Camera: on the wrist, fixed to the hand. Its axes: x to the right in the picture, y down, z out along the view.
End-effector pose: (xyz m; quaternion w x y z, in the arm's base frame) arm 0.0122 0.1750 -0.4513 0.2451 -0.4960 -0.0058 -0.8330
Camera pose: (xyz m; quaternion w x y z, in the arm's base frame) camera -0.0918 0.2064 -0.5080 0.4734 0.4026 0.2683 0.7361
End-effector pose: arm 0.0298 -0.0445 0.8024 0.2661 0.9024 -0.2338 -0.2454
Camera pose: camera 0.0921 0.0482 0.8529 0.1068 0.7552 0.4911 -0.4208
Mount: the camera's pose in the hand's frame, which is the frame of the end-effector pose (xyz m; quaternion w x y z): -0.0193 -0.0575 -0.1065 0.6984 -0.1143 -0.0388 -0.7055
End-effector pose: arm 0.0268 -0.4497 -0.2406 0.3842 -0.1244 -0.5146 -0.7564
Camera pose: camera 0.0211 -0.5240 -0.3379 0.2995 -0.2029 0.3756 0.8533
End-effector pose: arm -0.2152 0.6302 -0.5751 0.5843 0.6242 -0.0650 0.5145
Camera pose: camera -0.2452 0.7227 -0.6497 0.8399 0.4350 0.3135 -0.0845
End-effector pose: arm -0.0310 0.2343 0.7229 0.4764 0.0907 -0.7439 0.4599
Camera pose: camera 0.0788 0.2783 0.7551 0.6386 0.5515 -0.5266 -0.1034
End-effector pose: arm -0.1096 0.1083 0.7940 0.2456 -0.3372 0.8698 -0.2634
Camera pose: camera -0.1351 0.1168 0.9136 0.0191 0.8874 -0.3901 0.2447
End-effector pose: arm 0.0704 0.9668 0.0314 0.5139 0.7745 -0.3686 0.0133
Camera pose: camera 0.1281 1.0749 0.0287 0.4425 0.7427 0.2675 -0.4254
